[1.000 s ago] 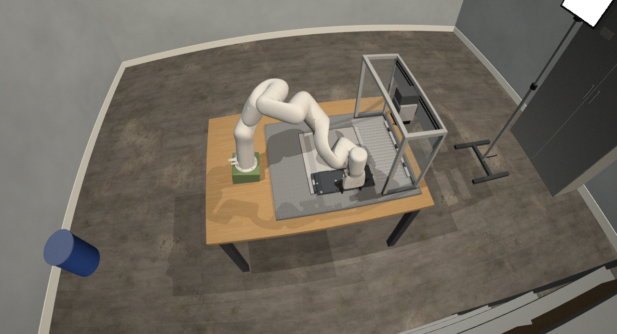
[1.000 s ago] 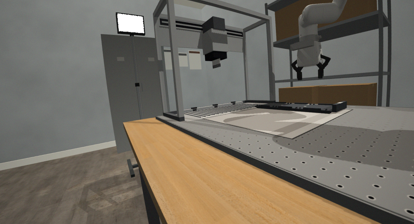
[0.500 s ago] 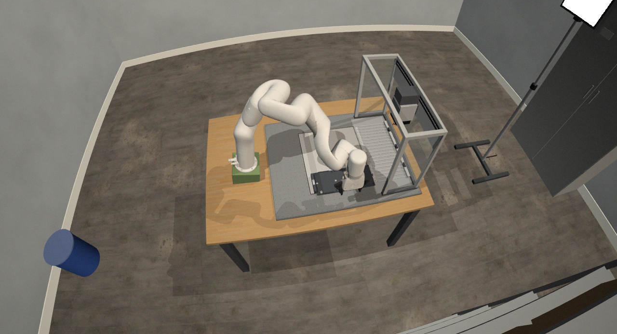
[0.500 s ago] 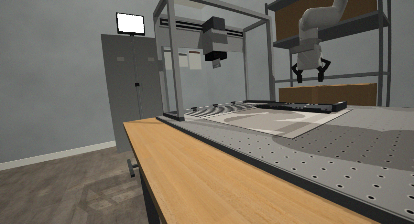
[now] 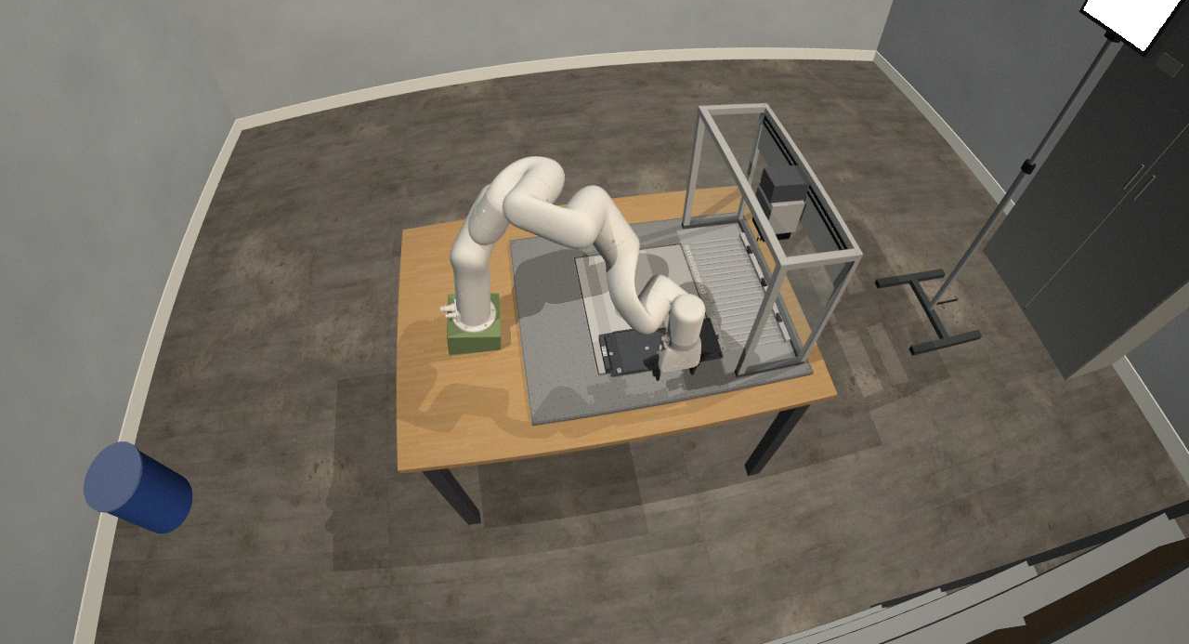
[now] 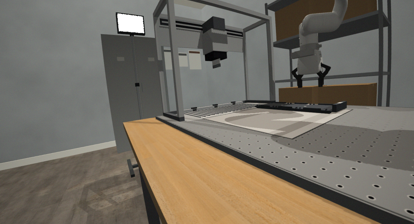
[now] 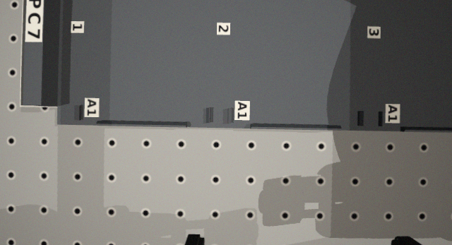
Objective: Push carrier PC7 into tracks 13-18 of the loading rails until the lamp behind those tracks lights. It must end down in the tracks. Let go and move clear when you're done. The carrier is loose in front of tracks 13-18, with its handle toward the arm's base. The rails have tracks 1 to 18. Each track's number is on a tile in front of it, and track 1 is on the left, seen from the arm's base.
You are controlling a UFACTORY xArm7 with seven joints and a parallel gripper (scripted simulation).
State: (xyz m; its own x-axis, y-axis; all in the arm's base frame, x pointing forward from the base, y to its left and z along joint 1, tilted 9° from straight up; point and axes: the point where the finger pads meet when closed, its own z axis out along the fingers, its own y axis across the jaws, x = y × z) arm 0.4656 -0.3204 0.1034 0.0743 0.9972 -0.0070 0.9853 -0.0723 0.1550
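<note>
My hand is 2 cm short of the carrier PC7, 13 cm to the right of it and 8 cm above it. The rest, counted from my hand: dark pipetting head: 36 cm ahead, 26 cm to the left, 26 cm above.
</note>
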